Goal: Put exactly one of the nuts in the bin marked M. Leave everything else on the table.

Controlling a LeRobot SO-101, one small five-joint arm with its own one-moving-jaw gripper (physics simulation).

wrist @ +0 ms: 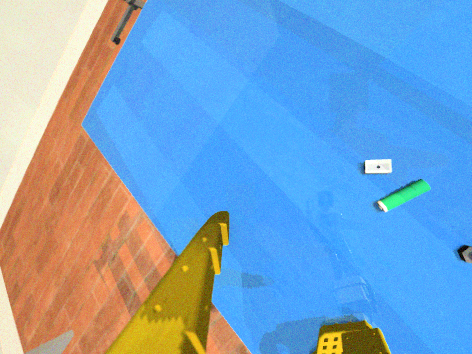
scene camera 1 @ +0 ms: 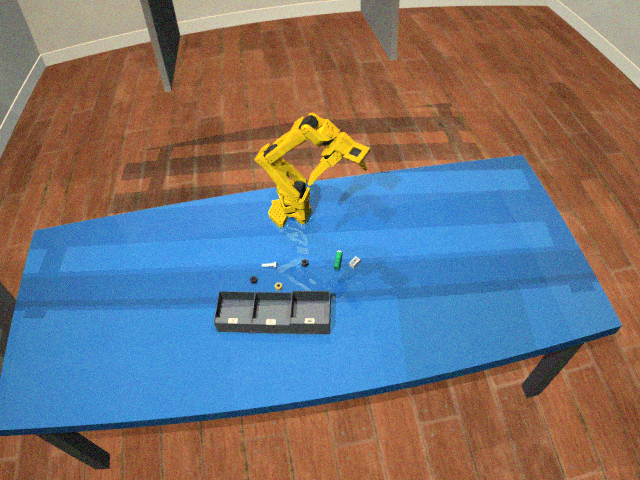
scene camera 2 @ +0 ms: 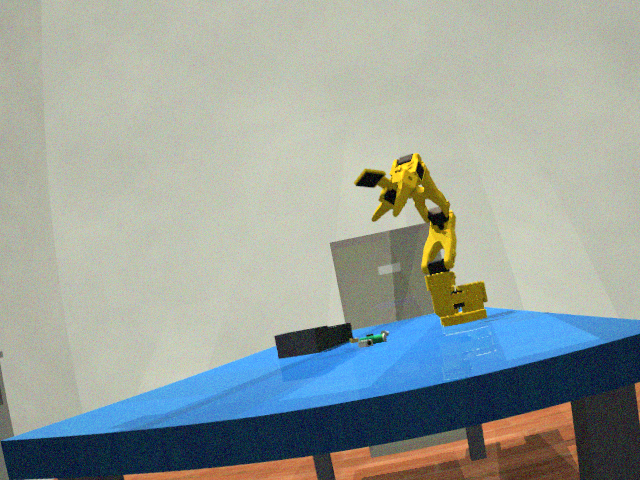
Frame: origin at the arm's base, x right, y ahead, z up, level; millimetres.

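Seen in the pictures: hand, tool point: (wrist: 228,223) (scene camera 1: 364,169) (scene camera 2: 394,215); arm's base, link origin: (scene camera 1: 291,218) (scene camera 2: 455,323).
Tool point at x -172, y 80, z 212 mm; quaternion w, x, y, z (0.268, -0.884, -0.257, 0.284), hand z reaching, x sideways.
Pixels of each thing's top centre, then the offset from my tool point to it. Level surfaces: height alone.
- yellow nut, top centre: (scene camera 1: 278,285) dy +127, dx +227, dz -204 mm
- three-compartment bin tray, top centre: (scene camera 2: 315,327) (scene camera 1: 271,306) dy +205, dx +247, dz -166 mm
- white bolt, top centre: (scene camera 1: 269,262) dy +61, dx +242, dz -199 mm
- green cylinder, top centre: (wrist: 403,196) (scene camera 2: 372,335) (scene camera 1: 338,258) dy +81, dx +78, dz -198 mm
- small white block, top centre: (wrist: 378,166) (scene camera 2: 364,340) (scene camera 1: 354,260) dy +94, dx +40, dz -201 mm
- blue table, surface height: dz -212 mm
Two dark nuts lie on the table: one nut (scene camera 1: 304,262) (wrist: 466,253) near the middle of the loose parts, at the right edge in the wrist view, and another nut (scene camera 1: 253,279) further left. A yellow nut (scene camera 1: 278,285) lies close behind the three-compartment bin tray (scene camera 1: 272,328) (scene camera 2: 299,345). The tray has a small white label on each compartment; the letters are too small to read, so I cannot tell which is M. My gripper (scene camera 1: 337,175) (scene camera 2: 385,217) is fully open and empty, high above the table's back edge; one notched jaw shows in the wrist view.
A white bolt (scene camera 1: 269,265) lies left of the middle dark nut. A green cylinder (scene camera 1: 337,259) (scene camera 2: 379,338) (wrist: 405,195) and a small white block (scene camera 1: 354,261) (scene camera 2: 364,343) (wrist: 378,166) lie to its right. All rest on the blue table (scene camera 1: 465,310).
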